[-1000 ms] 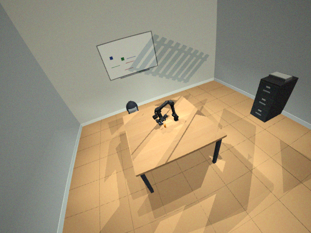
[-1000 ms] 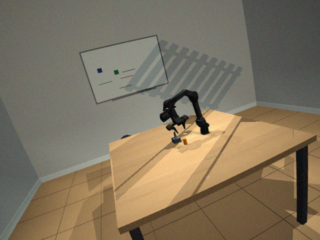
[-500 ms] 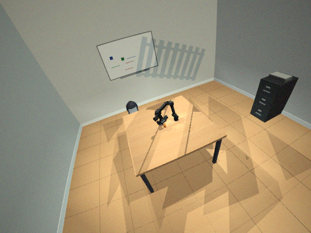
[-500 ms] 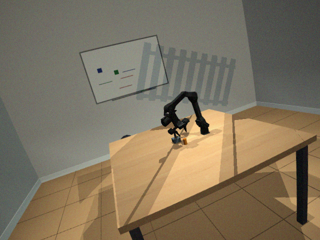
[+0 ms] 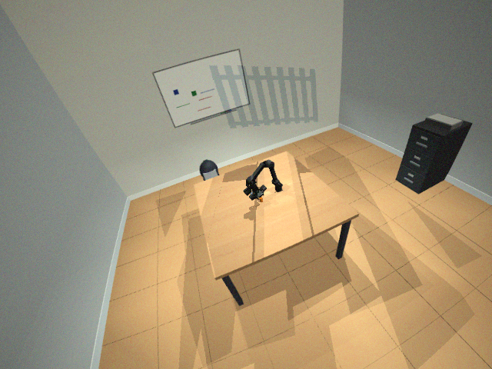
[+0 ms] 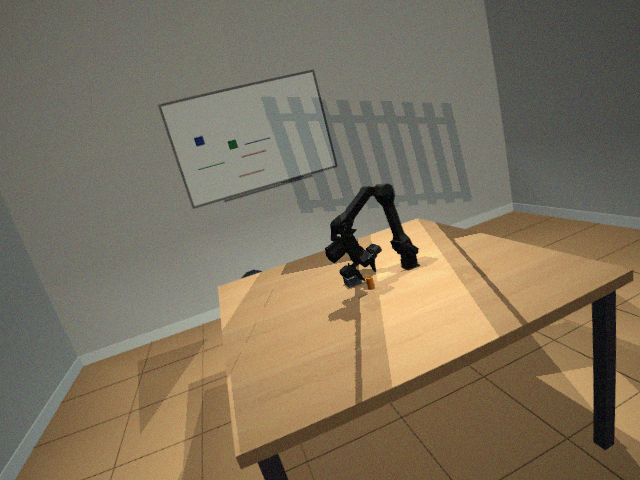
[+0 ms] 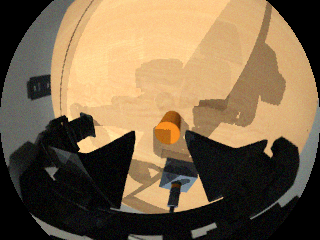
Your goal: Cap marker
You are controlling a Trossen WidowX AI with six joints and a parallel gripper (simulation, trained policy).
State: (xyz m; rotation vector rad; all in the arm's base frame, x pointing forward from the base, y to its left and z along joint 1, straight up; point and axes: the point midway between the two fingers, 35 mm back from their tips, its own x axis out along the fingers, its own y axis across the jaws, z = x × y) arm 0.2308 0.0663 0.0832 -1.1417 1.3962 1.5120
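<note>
Now: gripper tip 10 mm short of the orange cap and 30 mm above it. Round my gripper tip: holder block 40 mm ahead, 110 mm to the right, 30 mm below.
</note>
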